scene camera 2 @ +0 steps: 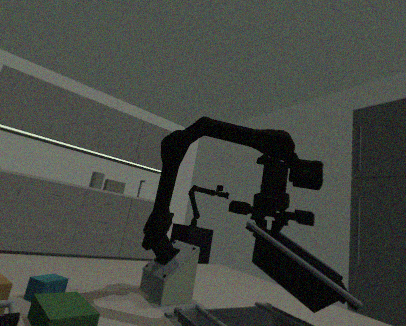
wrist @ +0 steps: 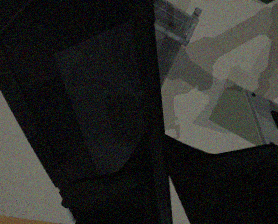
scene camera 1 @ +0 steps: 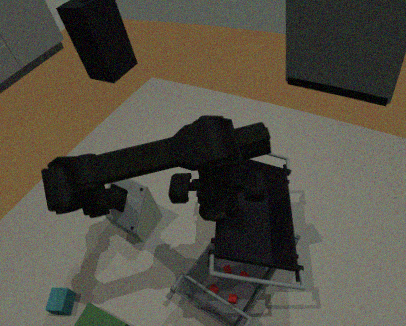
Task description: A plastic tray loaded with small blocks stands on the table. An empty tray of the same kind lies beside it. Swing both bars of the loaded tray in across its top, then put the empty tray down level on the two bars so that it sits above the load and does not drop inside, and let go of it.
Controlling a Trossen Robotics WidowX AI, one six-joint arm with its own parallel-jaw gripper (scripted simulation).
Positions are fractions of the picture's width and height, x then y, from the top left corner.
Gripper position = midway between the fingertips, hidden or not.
In view: the gripper (scene camera 1: 0.55, 0.64), a dark tray (scene camera 1: 0.65, 0.72) and a teal cube (scene camera 2: 0.12, 0.87).
The dark tray is seen too in scene camera 2 (scene camera 2: 0.78, 0.88) and in the wrist view (wrist: 0.31, 0.39). The gripper is seen too in scene camera 2 (scene camera 2: 0.65, 0.77) and in the wrist view (wrist: 0.54, 0.60).
